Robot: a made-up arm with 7 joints. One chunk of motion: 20 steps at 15 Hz.
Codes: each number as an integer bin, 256 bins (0 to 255) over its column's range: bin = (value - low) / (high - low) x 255, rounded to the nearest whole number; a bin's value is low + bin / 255 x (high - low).
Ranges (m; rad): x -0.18..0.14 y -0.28..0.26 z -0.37..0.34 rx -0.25..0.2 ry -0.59..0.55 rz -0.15..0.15
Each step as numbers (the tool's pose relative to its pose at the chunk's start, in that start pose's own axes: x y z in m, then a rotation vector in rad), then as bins.
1 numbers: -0.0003 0.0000 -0.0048 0.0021 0.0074 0.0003
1 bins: 143 132 131 143 134 128
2 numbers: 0.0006 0.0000 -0.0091 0.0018 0.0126 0.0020
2 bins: 144 132 130 143 135 129
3 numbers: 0.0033 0.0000 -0.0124 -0.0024 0.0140 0.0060
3 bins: 146 132 128 140 135 133
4 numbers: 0.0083 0.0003 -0.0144 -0.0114 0.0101 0.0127
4 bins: 150 132 128 135 134 138
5 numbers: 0.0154 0.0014 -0.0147 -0.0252 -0.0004 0.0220
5 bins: 156 133 128 127 132 146
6 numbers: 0.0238 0.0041 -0.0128 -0.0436 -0.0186 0.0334
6 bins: 162 134 128 117 128 156
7 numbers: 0.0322 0.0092 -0.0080 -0.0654 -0.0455 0.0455
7 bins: 169 137 130 105 122 166
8 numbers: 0.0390 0.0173 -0.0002 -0.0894 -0.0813 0.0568
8 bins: 175 140 133 91 114 176
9 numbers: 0.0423 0.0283 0.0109 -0.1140 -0.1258 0.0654
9 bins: 177 146 137 77 104 183
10 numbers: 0.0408 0.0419 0.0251 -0.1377 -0.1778 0.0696
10 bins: 176 152 142 64 92 187
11 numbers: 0.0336 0.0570 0.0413 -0.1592 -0.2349 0.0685
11 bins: 170 159 148 51 79 186
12 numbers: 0.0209 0.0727 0.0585 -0.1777 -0.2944 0.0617
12 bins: 160 167 154 41 66 180
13 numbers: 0.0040 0.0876 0.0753 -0.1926 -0.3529 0.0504
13 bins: 147 174 160 33 53 170
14 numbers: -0.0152 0.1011 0.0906 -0.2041 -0.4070 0.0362
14 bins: 131 180 165 26 41 158
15 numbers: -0.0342 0.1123 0.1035 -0.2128 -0.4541 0.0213
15 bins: 116 185 170 21 30 146
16 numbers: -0.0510 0.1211 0.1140 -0.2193 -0.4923 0.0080
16 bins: 103 189 174 17 22 134
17 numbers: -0.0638 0.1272 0.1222 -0.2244 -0.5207 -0.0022
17 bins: 93 192 177 15 16 126
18 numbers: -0.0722 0.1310 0.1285 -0.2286 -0.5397 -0.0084
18 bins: 86 194 179 12 11 120
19 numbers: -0.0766 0.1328 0.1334 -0.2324 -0.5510 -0.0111
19 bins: 82 195 181 10 9 118
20 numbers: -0.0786 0.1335 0.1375 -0.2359 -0.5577 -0.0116
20 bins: 81 195 182 8 7 118
